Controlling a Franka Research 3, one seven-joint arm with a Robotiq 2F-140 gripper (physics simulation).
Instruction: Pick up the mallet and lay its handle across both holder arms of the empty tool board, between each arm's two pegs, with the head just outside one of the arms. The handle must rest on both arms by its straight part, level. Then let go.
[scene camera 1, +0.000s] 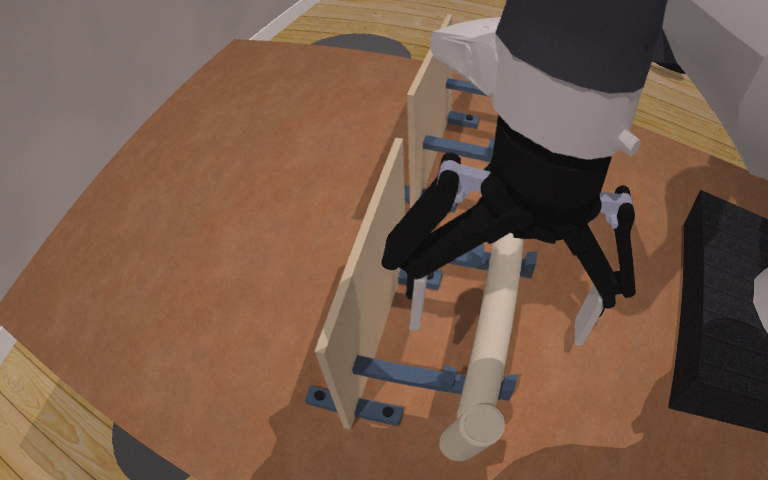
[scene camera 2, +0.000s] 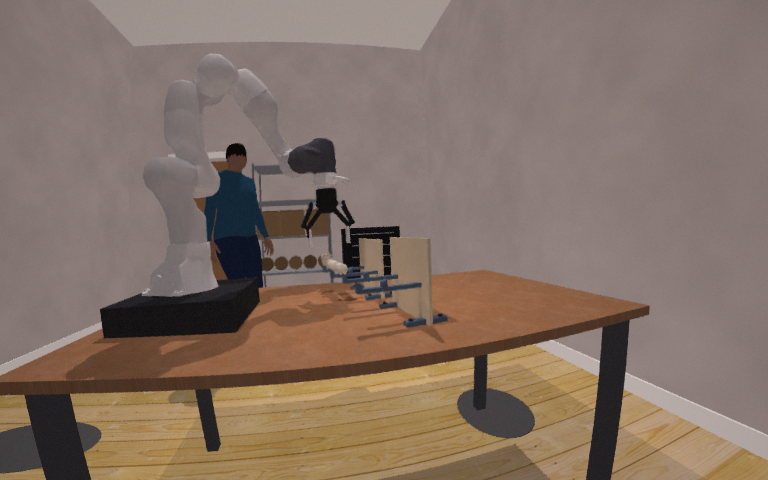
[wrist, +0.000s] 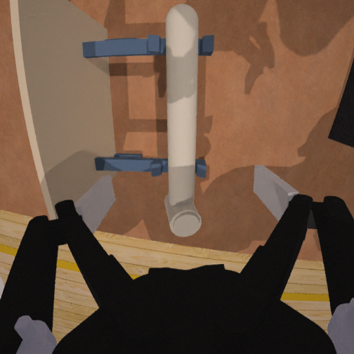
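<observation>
The pale mallet (scene camera 1: 495, 322) (scene camera 2: 335, 264) (wrist: 182, 110) lies across both blue arms of a tool board (scene camera 1: 368, 288) (wrist: 65, 100). In the wrist view its handle passes between the two pegs of the far arm (wrist: 122, 48) and of the near arm (wrist: 131, 164). The head (scene camera 1: 478, 427) (wrist: 184, 222) is just outside the near arm. The handle's straight part crosses both arms; exact levelness is hard to tell. My gripper (scene camera 1: 498, 335) (scene camera 2: 329, 242) (wrist: 182, 182) is wide open above the mallet, its fingers apart from the handle on either side.
A second tool board (scene camera 1: 428, 113) (scene camera 2: 410, 277) with blue arms stands in line with the first, behind it in scene camera 1. The robot's black base block (scene camera 1: 719, 316) (scene camera 2: 181, 311) is on the other side of the mallet from the boards. A person (scene camera 2: 235, 203) stands beyond the table.
</observation>
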